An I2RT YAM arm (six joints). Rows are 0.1 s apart.
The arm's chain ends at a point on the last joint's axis. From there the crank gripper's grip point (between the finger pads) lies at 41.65 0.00 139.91 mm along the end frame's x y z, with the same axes.
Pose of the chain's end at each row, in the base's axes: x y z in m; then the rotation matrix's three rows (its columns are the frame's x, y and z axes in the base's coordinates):
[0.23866 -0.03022 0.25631], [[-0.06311 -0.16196 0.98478], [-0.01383 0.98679 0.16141], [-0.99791 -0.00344 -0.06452]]
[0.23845 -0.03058 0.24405], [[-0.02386 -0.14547 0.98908], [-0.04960 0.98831 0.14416], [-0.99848 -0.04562 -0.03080]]
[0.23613 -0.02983 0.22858], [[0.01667 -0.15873 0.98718], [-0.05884 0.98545 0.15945], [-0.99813 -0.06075 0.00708]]
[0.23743 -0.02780 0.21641], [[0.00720 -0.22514 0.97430], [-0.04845 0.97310 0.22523], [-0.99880 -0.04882 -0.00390]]
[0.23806 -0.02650 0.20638], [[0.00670 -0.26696 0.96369], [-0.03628 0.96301 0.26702], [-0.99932 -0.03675 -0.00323]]
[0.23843 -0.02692 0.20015], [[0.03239 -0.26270 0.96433], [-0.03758 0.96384 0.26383], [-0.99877 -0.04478 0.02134]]
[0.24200 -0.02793 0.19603], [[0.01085 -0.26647 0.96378], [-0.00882 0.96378 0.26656], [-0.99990 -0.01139 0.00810]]
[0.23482 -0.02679 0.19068], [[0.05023 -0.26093 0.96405], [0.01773 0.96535 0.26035], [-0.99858 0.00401 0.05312]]
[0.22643 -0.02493 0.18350], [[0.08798 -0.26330 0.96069], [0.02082 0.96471 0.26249], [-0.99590 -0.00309 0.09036]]
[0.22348 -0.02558 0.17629], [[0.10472 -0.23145 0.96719], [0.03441 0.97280 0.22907], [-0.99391 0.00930 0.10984]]
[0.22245 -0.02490 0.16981], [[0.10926 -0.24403 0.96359], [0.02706 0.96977 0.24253], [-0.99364 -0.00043 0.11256]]
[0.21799 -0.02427 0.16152], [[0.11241 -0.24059 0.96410], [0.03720 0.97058 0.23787], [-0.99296 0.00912 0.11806]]
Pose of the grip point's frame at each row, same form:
[0.37381 -0.00821 0.20572], [[-0.06311 -0.16196 0.98478], [-0.01383 0.98679 0.16141], [-0.99791 -0.00344 -0.06452]]
[0.37584 -0.01248 0.19815], [[-0.02386 -0.14547 0.98908], [-0.04960 0.98831 0.14416], [-0.99848 -0.04562 -0.03080]]
[0.37494 -0.00997 0.18800], [[0.01667 -0.15873 0.98718], [-0.05884 0.98545 0.15945], [-0.99813 -0.06075 0.00708]]
[0.37404 0.00169 0.17426], [[0.00720 -0.22514 0.97430], [-0.04845 0.97310 0.22523], [-0.99880 -0.04882 -0.00390]]
[0.37317 0.00935 0.16431], [[0.00670 -0.26696 0.96369], [-0.03628 0.96301 0.26702], [-0.99932 -0.03675 -0.00323]]
[0.37470 0.00843 0.16154], [[0.03239 -0.26270 0.96433], [-0.03758 0.96384 0.26383], [-0.99877 -0.04478 0.02134]]
[0.37729 0.00900 0.15552], [[0.01085 -0.26647 0.96378], [-0.00882 0.96378 0.26656], [-0.99990 -0.01139 0.00810]]
[0.37179 0.01037 0.15652], [[0.05023 -0.26093 0.96405], [0.01773 0.96535 0.26035], [-0.99858 0.00401 0.05312]]
[0.36450 0.01266 0.15466], [[0.08798 -0.26330 0.96069], [0.02082 0.96471 0.26249], [-0.99590 -0.00309 0.09036]]
[0.36316 0.00790 0.15026], [[0.10472 -0.23145 0.96719], [0.03441 0.97280 0.22907], [-0.99391 0.00930 0.10984]]
[0.36182 0.01016 0.14417], [[0.10926 -0.24403 0.96359], [0.02706 0.96977 0.24253], [-0.99364 -0.00043 0.11256]]
[0.35756 0.01056 0.13668], [[0.11241 -0.24059 0.96410], [0.03720 0.97058 0.23787], [-0.99296 0.00912 0.11806]]

